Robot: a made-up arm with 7 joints.
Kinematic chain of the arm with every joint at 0, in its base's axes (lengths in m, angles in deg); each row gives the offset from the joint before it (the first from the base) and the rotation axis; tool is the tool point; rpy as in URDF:
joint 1: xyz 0 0 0.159 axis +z
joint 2: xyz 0 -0.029 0.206 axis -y
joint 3: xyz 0 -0.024 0.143 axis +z
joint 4: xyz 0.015 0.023 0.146 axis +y
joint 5: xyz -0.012 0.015 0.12 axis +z
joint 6: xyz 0 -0.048 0.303 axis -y
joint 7: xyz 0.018 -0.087 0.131 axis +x
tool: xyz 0 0 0 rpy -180 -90 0
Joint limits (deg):
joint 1: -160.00..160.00
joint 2: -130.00..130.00
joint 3: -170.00..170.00
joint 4: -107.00..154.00
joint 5: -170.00..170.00
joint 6: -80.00..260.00
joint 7: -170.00..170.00
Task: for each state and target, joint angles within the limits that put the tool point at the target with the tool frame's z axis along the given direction. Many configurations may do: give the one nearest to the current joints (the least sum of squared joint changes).
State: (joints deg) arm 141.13 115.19 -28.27 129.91 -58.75 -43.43 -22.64
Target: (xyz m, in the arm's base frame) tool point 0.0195 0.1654 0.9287 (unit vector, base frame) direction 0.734 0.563 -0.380
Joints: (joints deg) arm 147.06 66.57 -5.87 118.62 -85.92 -23.43 -22.64
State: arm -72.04 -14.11 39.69 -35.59 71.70 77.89 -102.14
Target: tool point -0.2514 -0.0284 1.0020 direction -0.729 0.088 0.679
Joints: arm -78.65 3.19 47.21 -23.98 47.44 116.88 -102.14
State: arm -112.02 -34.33 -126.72 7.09 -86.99 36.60 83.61
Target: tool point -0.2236 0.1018 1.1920 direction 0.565 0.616 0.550
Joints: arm -116.47 -1.11 -125.79 30.25 -91.46 37.33 83.61
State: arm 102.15 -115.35 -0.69 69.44 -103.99 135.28 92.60
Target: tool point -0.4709 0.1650 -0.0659 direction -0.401 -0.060 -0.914
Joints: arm 126.95 -109.00 18.46 55.97 -137.06 97.12 92.60
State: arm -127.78 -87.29 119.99 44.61 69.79 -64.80 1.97
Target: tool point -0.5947 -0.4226 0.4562 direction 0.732 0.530 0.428
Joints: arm -159.10 -100.09 115.78 16.60 62.76 -67.28 1.97
